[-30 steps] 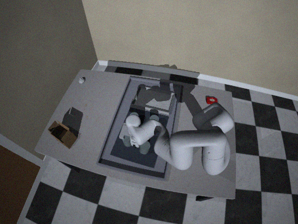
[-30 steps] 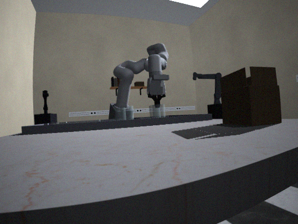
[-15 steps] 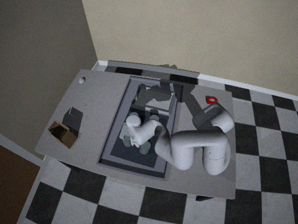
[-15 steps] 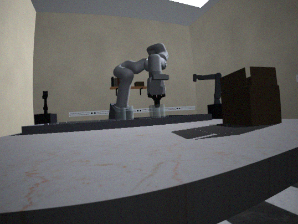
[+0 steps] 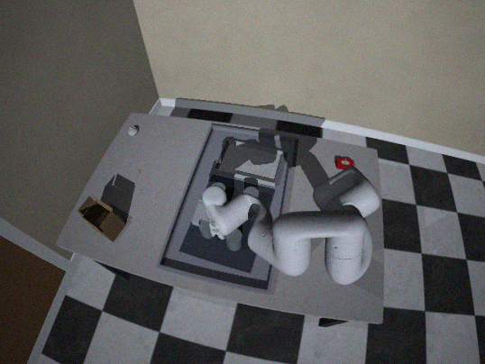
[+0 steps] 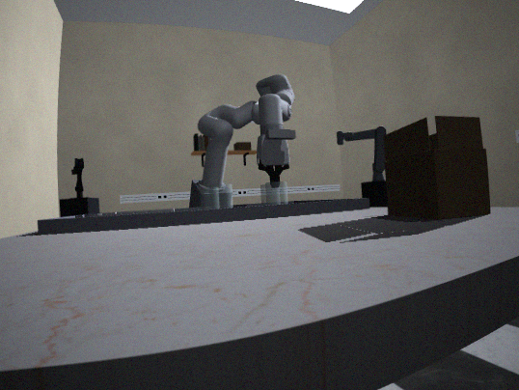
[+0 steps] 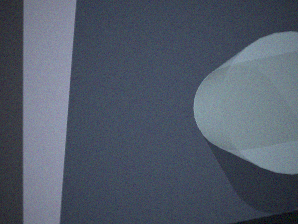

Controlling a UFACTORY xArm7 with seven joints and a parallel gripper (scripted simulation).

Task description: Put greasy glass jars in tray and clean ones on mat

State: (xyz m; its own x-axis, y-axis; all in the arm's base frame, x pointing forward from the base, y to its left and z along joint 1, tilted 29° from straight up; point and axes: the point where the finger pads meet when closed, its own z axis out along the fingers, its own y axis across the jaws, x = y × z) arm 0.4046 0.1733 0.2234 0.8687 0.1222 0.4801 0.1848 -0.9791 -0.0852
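My gripper is now 100 mm to the left of the dark drying mat, 100 mm above it and 20 mm short of it. Also, from my hand: light grey tray (420 mm to the right, 90 mm below, 70 mm ahead); then red object (630 mm to the right, 380 mm behind, 80 mm below); then cardboard box (520 mm ahead, 180 mm to the left, 40 mm below).
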